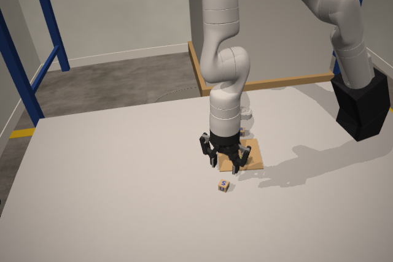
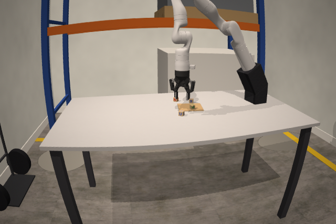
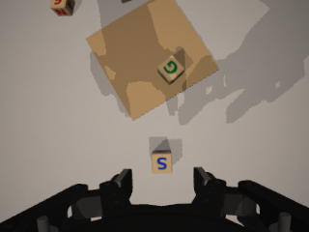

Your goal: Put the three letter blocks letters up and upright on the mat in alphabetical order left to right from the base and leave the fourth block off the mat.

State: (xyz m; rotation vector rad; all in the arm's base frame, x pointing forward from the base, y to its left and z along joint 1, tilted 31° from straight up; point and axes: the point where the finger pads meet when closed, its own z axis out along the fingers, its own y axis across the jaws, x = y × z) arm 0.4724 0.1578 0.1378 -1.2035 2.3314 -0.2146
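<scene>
Now: hand 90 mm above the block. Round my hand: tan mat (130 mm to the right, 100 mm below, 70 mm behind).
</scene>
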